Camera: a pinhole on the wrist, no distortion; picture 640 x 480 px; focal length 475.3 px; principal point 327.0 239.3 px. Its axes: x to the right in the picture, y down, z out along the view. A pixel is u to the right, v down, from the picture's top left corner.
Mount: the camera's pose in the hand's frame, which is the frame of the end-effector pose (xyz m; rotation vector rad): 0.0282 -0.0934 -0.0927 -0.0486 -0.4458 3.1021
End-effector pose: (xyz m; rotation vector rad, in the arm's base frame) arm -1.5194 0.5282 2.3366 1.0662 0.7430 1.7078
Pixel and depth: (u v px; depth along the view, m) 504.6 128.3 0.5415
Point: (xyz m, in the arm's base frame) -1.0281 0.3978 2.3706
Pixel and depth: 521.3 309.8 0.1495
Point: -1.4121 0.5494 2.2116
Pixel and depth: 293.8 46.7 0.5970
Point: -1.0210 0.5917 2.5663
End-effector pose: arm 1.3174 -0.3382 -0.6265 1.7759 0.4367 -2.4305
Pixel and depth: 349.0 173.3 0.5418
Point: 0.8690 -0.3025 -0.4591
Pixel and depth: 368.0 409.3 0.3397
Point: 1.0644 -0.1050 -0.5077
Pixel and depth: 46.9 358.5 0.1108
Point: 1.2445 -0.1875 -0.6834
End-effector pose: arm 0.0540 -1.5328 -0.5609 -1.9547 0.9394 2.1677
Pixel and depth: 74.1 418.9 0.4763
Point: -0.0981 -1.1418 -0.9611
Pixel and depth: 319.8 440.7 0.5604
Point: -0.0687 -0.9694 -0.7616
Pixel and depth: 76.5 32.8 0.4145
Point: -0.2893 -1.4054 -0.7918
